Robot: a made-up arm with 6 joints. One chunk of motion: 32 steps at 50 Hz.
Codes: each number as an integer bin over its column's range. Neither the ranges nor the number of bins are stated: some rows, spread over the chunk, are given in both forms.
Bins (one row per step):
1: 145 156 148 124 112 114
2: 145 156 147 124 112 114
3: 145 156 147 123 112 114
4: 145 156 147 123 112 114
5: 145 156 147 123 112 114
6: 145 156 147 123 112 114
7: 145 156 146 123 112 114
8: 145 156 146 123 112 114
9: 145 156 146 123 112 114
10: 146 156 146 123 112 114
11: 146 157 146 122 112 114
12: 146 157 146 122 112 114
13: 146 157 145 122 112 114
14: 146 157 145 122 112 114
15: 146 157 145 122 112 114
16: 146 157 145 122 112 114
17: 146 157 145 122 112 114
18: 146 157 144 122 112 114
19: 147 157 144 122 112 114
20: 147 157 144 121 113 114
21: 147 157 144 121 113 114
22: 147 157 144 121 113 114
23: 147 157 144 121 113 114
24: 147 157 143 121 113 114
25: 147 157 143 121 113 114
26: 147 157 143 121 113 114
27: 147 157 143 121 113 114
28: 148 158 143 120 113 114
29: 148 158 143 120 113 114
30: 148 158 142 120 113 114
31: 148 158 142 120 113 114
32: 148 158 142 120 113 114
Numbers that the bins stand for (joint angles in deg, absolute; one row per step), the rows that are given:
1: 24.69 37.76 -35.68 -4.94 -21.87 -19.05
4: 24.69 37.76 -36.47 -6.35 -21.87 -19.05
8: 24.69 37.76 -37.26 -6.35 -21.87 -19.05
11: 26.10 39.16 -37.26 -7.76 -21.87 -19.05
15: 26.10 39.16 -38.05 -7.76 -21.87 -19.05
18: 26.10 39.16 -38.84 -7.76 -21.87 -19.05
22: 27.52 39.16 -38.84 -9.17 -20.46 -19.05
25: 27.52 39.16 -39.63 -9.17 -20.46 -19.05
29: 28.93 40.55 -39.63 -10.58 -20.46 -19.05
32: 28.93 40.55 -40.41 -10.58 -20.46 -19.05
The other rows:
2: 24.69 37.76 -36.47 -4.94 -21.87 -19.05
3: 24.69 37.76 -36.47 -6.35 -21.87 -19.05
5: 24.69 37.76 -36.47 -6.35 -21.87 -19.05
6: 24.69 37.76 -36.47 -6.35 -21.87 -19.05
7: 24.69 37.76 -37.26 -6.35 -21.87 -19.05
9: 24.69 37.76 -37.26 -6.35 -21.87 -19.05
10: 26.10 37.76 -37.26 -6.35 -21.87 -19.05
12: 26.10 39.16 -37.26 -7.76 -21.87 -19.05
13: 26.10 39.16 -38.05 -7.76 -21.87 -19.05
14: 26.10 39.16 -38.05 -7.76 -21.87 -19.05
16: 26.10 39.16 -38.05 -7.76 -21.87 -19.05
17: 26.10 39.16 -38.05 -7.76 -21.87 -19.05
19: 27.52 39.16 -38.84 -7.76 -21.87 -19.05
20: 27.52 39.16 -38.84 -9.17 -20.46 -19.05
21: 27.52 39.16 -38.84 -9.17 -20.46 -19.05
23: 27.52 39.16 -38.84 -9.17 -20.46 -19.05
24: 27.52 39.16 -39.63 -9.17 -20.46 -19.05
26: 27.52 39.16 -39.63 -9.17 -20.46 -19.05
27: 27.52 39.16 -39.63 -9.17 -20.46 -19.05
28: 28.93 40.55 -39.63 -10.58 -20.46 -19.05
30: 28.93 40.55 -40.41 -10.58 -20.46 -19.05
31: 28.93 40.55 -40.41 -10.58 -20.46 -19.05

